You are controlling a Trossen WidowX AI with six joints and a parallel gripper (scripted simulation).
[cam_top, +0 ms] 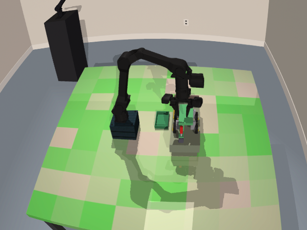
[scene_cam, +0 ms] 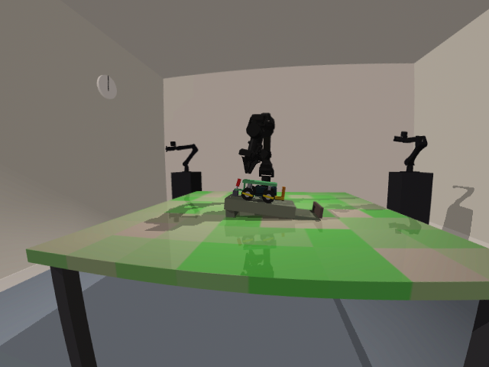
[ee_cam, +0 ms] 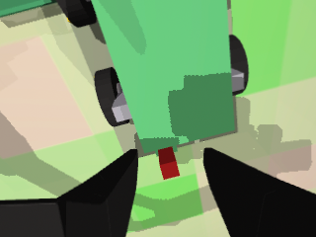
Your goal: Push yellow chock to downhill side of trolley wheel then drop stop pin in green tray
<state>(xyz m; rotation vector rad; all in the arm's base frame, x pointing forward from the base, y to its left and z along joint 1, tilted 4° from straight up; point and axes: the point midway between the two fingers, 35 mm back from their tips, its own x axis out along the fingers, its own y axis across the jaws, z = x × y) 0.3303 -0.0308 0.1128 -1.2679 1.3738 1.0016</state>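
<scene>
Now: the red-headed stop pin 50 mm to the right of my gripper tip and 60 mm below it. From my gripper tip the other things lie so: yellow chock (60 mm behind, 140 mm to the left, 110 mm below); trolley (10 mm ahead, 50 mm to the left, 80 mm below); grey ramp (10 mm ahead, 60 mm to the left, 140 mm below).
</scene>
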